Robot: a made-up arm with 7 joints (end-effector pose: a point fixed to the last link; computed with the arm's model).
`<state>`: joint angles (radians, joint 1 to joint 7).
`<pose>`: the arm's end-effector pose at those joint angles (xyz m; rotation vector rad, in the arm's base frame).
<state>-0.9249 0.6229 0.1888 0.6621 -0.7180 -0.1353 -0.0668</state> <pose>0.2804 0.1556 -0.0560 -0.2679 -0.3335 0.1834</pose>
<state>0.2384 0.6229 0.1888 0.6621 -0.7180 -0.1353 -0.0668</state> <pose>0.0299 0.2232 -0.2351 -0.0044 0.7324 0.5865</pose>
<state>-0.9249 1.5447 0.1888 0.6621 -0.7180 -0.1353 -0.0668</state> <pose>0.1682 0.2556 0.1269 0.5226 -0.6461 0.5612</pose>
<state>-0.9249 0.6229 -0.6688 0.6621 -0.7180 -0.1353 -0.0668</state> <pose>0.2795 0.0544 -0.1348 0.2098 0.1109 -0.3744</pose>
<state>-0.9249 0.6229 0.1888 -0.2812 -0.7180 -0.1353 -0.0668</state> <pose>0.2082 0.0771 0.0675 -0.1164 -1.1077 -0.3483</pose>
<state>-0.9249 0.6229 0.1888 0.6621 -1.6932 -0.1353 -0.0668</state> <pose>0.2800 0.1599 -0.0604 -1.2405 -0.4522 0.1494</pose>
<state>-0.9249 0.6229 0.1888 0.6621 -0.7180 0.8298 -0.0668</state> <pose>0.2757 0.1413 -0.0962 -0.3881 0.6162 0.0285</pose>
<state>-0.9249 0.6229 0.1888 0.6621 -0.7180 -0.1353 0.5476</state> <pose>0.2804 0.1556 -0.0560 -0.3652 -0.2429 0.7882</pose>
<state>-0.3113 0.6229 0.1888 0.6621 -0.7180 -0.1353 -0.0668</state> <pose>0.1763 0.1995 -0.1874 -0.1348 0.2269 0.4044</pose>
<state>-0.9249 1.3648 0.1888 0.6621 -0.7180 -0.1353 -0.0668</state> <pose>0.1966 0.2520 0.0887 0.3656 -0.5891 0.4897</pose>
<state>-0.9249 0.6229 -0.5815 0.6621 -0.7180 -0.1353 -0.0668</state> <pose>0.2836 0.0623 -0.1246 0.1611 0.0651 -0.3182</pose>
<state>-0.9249 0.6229 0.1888 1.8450 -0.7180 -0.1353 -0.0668</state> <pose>0.1751 0.1938 -0.2219 -0.3961 0.6829 0.7940</pose>
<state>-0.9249 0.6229 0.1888 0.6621 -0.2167 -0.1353 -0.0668</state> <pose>0.2812 0.1524 -0.0558 0.2296 -0.2542 0.1888</pose>
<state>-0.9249 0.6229 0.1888 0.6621 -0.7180 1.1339 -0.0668</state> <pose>0.2664 0.1363 -0.1054 -0.4156 0.9160 -0.0248</pose>
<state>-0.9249 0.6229 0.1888 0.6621 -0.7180 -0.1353 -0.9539</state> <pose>0.2804 0.1556 -0.0560 -0.1007 -0.4241 -0.6900</pose>
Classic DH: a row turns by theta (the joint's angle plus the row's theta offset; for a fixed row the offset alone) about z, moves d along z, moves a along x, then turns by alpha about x. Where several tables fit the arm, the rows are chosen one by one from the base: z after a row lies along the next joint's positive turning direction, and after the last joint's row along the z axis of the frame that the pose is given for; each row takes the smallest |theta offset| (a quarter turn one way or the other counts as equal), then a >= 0, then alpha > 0; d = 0 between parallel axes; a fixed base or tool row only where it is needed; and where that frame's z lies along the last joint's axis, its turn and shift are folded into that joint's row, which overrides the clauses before.
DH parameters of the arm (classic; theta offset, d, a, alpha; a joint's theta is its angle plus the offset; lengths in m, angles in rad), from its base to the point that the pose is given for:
base (fixed): -0.071 0 0 -1.3004
joint 1: -1.3111 0.0282 -0.0104 -1.5708
joint 2: 1.2915 -0.0009 -0.004 1.5708
joint 3: 1.5708 -0.1488 0.0157 -1.5708
joint 4: 1.5708 0.002 0.0102 1.5708
joint 5: 0 0.1337 0.0001 -1.5708
joint 6: -1.5708 0 0.0463 1.5708
joint 7: 0 0.0005 0 0

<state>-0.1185 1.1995 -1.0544 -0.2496 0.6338 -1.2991 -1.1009</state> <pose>0.0314 0.0594 -0.1695 -0.8502 0.5341 2.9511</pose>
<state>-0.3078 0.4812 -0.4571 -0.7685 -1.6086 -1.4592 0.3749</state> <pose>0.1375 0.0398 -0.0543 -1.9058 -0.7716 0.2803</pose>
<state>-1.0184 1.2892 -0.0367 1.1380 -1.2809 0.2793 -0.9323</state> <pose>0.2048 0.2891 -0.0014 -0.3704 -0.2120 -0.2239</pose>
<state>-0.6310 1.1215 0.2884 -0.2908 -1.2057 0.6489 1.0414</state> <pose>0.2032 0.1186 0.0435 -0.0111 -0.0986 0.7172</pose>
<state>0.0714 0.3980 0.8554 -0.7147 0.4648 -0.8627 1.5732</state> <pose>0.0875 0.1240 -0.0196 0.2755 -2.0107 1.2049</pose>
